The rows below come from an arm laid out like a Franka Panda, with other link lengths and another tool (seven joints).
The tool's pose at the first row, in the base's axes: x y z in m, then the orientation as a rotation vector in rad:
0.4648 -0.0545 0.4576 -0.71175 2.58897 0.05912
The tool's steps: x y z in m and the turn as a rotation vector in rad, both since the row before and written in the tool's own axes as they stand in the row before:
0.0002 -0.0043 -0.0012 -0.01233 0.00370 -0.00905
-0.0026 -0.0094 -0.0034 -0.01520 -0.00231 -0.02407
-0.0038 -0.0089 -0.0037 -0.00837 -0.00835 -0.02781
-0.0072 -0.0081 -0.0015 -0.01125 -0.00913 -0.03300
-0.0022 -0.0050 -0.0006 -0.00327 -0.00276 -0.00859
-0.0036 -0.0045 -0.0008 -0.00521 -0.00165 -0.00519
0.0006 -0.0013 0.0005 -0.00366 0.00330 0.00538
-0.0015 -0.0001 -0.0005 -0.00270 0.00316 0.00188
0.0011 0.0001 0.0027 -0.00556 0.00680 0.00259
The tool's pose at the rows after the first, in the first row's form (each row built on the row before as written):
0.4663 -0.0585 0.4589 -0.72864 2.59088 0.07106
0.4717 -0.0659 0.4637 -0.76459 2.58146 0.08421
0.4778 -0.0722 0.4693 -0.80128 2.56337 0.08951
0.4869 -0.0754 0.4744 -0.84515 2.54224 0.09716
0.4911 -0.0784 0.4763 -0.85654 2.53633 0.09973
0.4960 -0.0802 0.4790 -0.86466 2.53325 0.10540
0.4966 -0.0815 0.4784 -0.86016 2.53934 0.11043
0.4975 -0.0809 0.4795 -0.85966 2.54354 0.11320
0.4977 -0.0808 0.4766 -0.86031 2.55188 0.11840

